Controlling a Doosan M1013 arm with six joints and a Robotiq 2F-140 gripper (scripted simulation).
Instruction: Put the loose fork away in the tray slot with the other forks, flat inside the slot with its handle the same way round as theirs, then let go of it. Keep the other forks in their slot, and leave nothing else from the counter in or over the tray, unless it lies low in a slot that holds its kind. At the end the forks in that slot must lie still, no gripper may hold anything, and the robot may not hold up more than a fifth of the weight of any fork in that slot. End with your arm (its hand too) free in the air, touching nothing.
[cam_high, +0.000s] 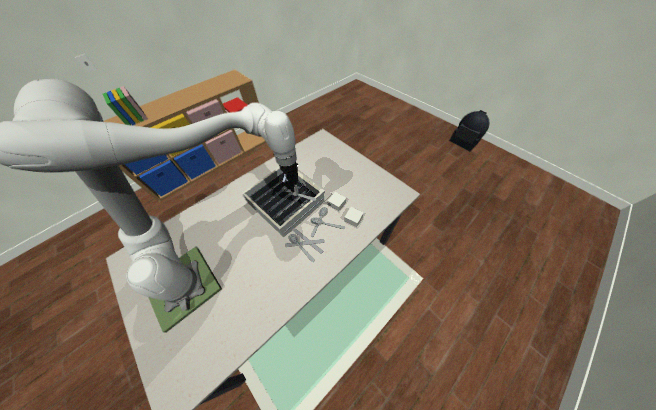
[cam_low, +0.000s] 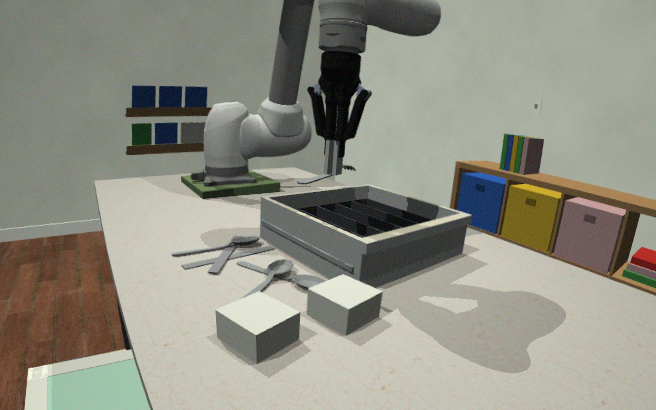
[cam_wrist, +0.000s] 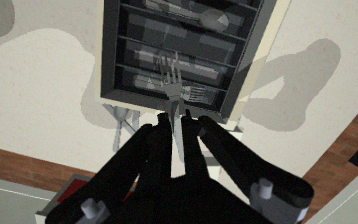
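Right now the cutlery tray is 160 mm below my hand, 110 mm to the left of it and 40 mm behind it.
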